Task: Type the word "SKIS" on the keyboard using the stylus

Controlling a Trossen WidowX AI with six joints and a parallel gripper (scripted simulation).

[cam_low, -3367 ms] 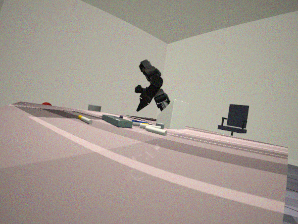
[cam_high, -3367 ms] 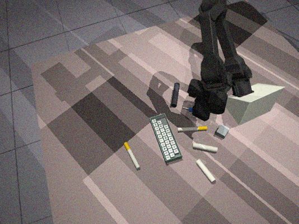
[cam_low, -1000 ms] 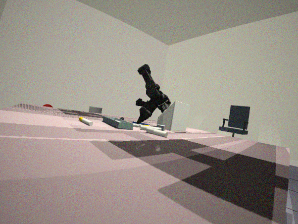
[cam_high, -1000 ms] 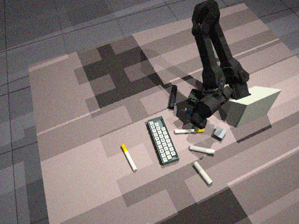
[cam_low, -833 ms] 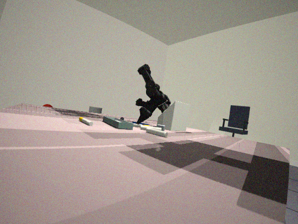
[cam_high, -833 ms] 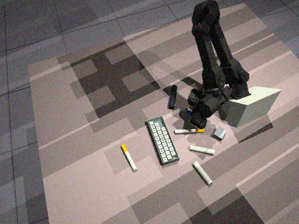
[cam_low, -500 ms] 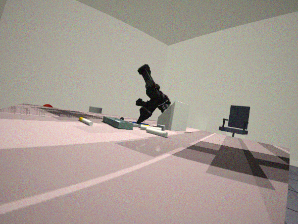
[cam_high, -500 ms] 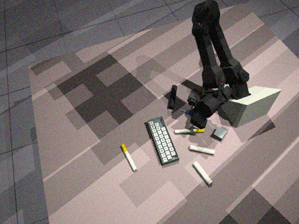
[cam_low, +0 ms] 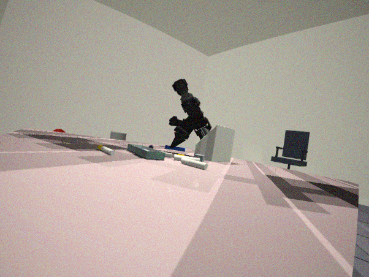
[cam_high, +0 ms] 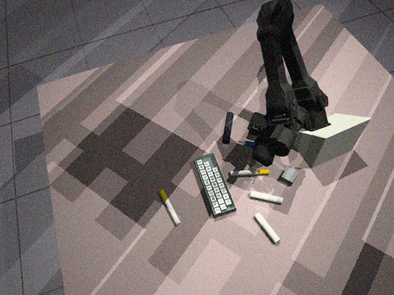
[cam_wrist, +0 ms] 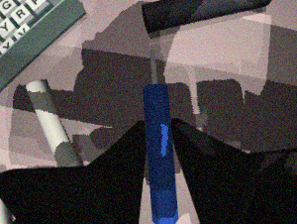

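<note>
Right now the grey block is 13 cm to the left of my gripper tip, 7 cm behind it and 2 cm below it. Round my gripper tip: grey stylus tip 4 cm ahead, 3 cm to the right; then blue stylus 1 cm to the right, 1 cm ahead.
</note>
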